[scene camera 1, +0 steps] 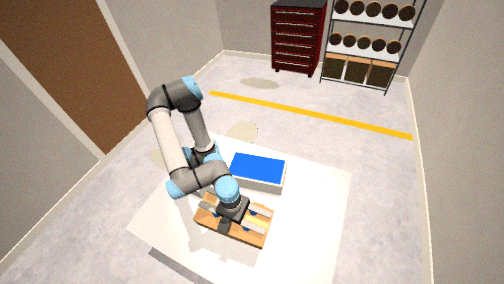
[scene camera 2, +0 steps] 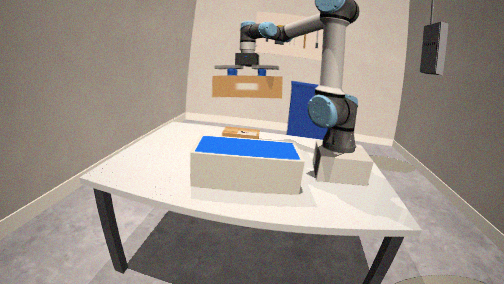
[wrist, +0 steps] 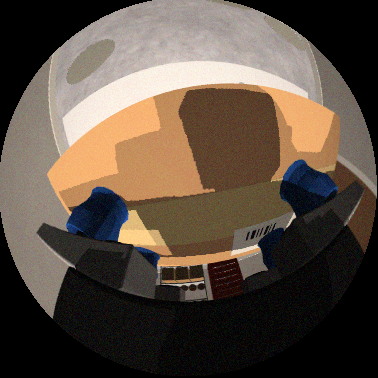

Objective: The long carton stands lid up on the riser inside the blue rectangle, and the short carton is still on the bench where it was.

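A riser (scene camera 2: 216, 162) (scene camera 1: 266, 174) rests on the table; the wrist view does not show it, as it is hidden by a long carton. The carton, visible at (scene camera 2: 236, 85), (scene camera 1: 204, 218) and (wrist: 199, 168), is clear of everything else and held by my suction head (wrist: 100, 216).
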